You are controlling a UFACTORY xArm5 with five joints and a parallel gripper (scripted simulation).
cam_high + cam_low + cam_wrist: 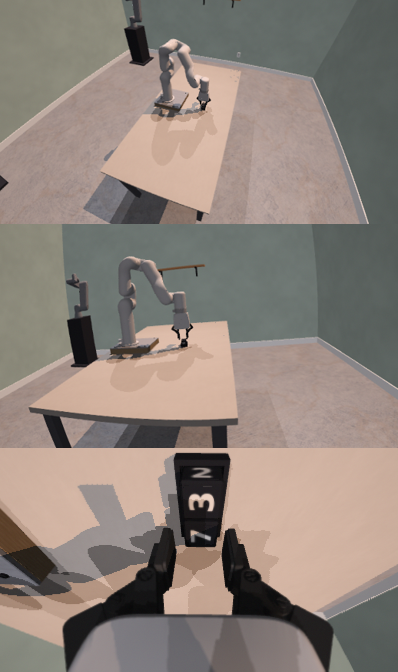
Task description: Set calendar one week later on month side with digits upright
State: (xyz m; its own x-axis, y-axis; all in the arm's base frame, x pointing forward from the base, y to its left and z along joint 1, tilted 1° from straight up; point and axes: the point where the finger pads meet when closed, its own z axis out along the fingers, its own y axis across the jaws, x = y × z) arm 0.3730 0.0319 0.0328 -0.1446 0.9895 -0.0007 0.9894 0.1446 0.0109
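The black cube is 40 mm below my hand. Also, from my hand: black calendar tray 20 mm to the left, 60 mm below.
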